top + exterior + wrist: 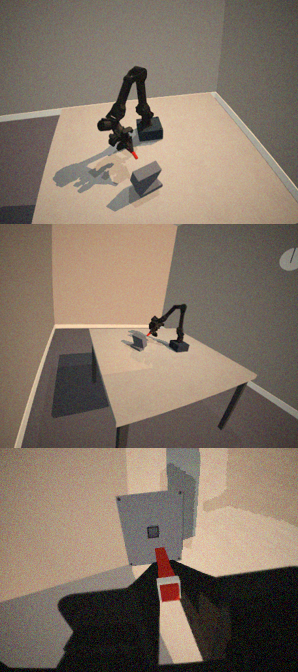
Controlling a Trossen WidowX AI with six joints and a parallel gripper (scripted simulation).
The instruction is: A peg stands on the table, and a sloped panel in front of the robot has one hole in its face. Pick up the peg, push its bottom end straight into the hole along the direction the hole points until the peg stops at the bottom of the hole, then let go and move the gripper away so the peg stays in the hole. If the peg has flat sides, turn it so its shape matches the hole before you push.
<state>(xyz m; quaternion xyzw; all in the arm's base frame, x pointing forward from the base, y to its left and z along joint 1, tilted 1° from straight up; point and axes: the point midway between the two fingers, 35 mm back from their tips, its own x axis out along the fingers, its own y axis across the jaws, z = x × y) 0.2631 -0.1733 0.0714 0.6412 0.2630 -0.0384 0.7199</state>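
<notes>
My gripper tip is now 13 cm short of the grey sloped panel, 5 cm above it and 3 cm to the right of it. Also, from my gripper tip: red square peg (1 cm behind, 1 cm above).
</notes>
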